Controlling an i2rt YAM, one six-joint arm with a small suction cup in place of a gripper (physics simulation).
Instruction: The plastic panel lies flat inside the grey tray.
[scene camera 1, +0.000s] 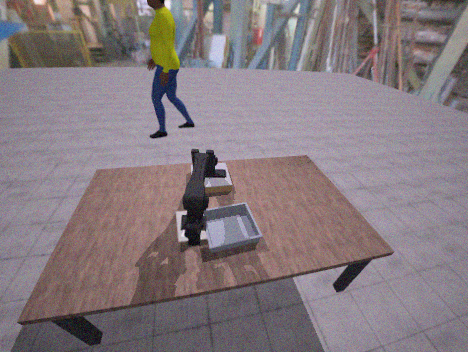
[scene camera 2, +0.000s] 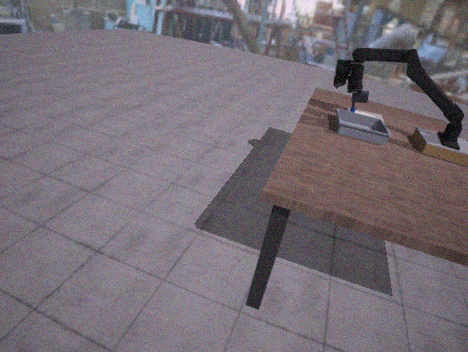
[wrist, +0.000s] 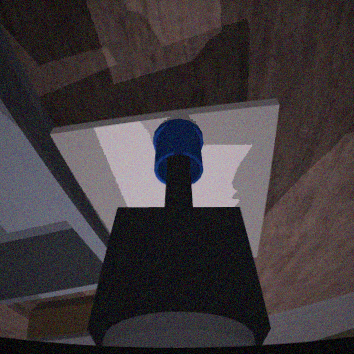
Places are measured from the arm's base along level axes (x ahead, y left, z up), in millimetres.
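Where they show: hand, tool point: (wrist: 178, 135); arm's base, link origin: (scene camera 1: 210, 173) (scene camera 2: 447, 141).
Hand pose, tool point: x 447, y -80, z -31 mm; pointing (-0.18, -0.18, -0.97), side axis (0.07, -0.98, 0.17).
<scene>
Things, the pixels of their top centre, and the offset from my tool point. Level surfaces: height alone.
- white plastic panel, top centre: (wrist: 183, 226) (scene camera 1: 190, 222) (scene camera 2: 366, 114) dy -5, dx -68, dz +23 mm
- wooden table, surface height: dz -20 mm
- grey tray, top centre: (scene camera 1: 230, 222) (scene camera 2: 362, 120) dy +183, dx -58, dz +30 mm
The white plastic panel (scene camera 1: 180, 228) (scene camera 2: 369, 113) (wrist: 123, 165) lies flat on the wooden table (scene camera 1: 302, 209), right beside the left wall of the grey tray (scene camera 1: 232, 208) (scene camera 2: 362, 132) (wrist: 31, 165). The tray is empty. My blue suction cup (scene camera 2: 353, 110) (wrist: 178, 151) points straight down and sits on the middle of the panel. In scene camera 1 the arm's wrist (scene camera 1: 194, 230) hides the cup and most of the panel. The panel is outside the tray.
The arm's base stands on a tan and grey block (scene camera 1: 219, 186) behind the tray. A person in a yellow top (scene camera 1: 163, 42) walks on the floor beyond the table. The table's near edge (scene camera 1: 232, 284) is close in front of the tray.
</scene>
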